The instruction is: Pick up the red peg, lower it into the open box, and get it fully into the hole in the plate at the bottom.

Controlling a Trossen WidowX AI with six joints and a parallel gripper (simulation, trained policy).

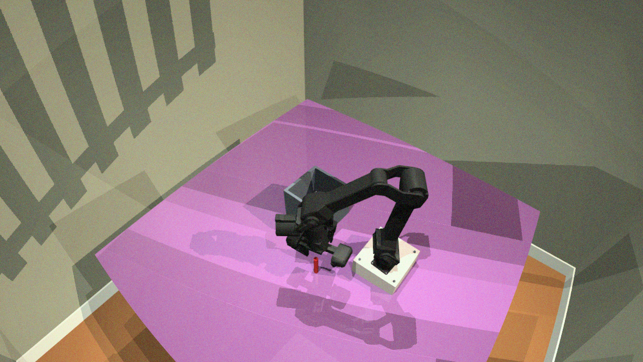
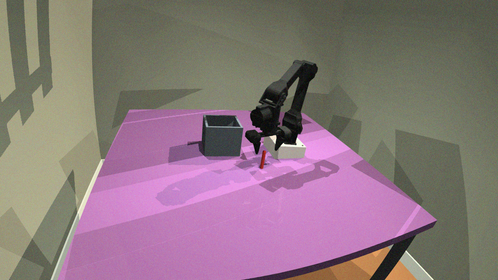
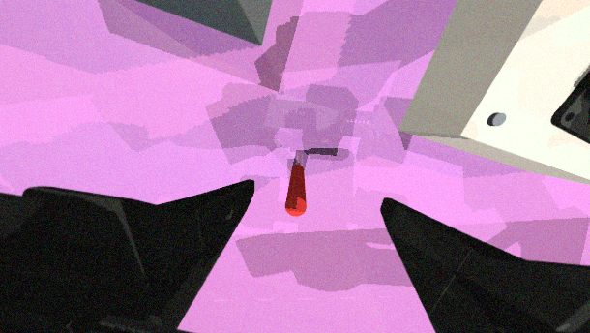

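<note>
The red peg is 3 cm below my gripper tip, 1 cm to the left of it and 1 cm ahead of it. The rest, counted from my gripper tip: pale plate (17 cm to the right, 17 cm ahead, 3 cm below).
</note>
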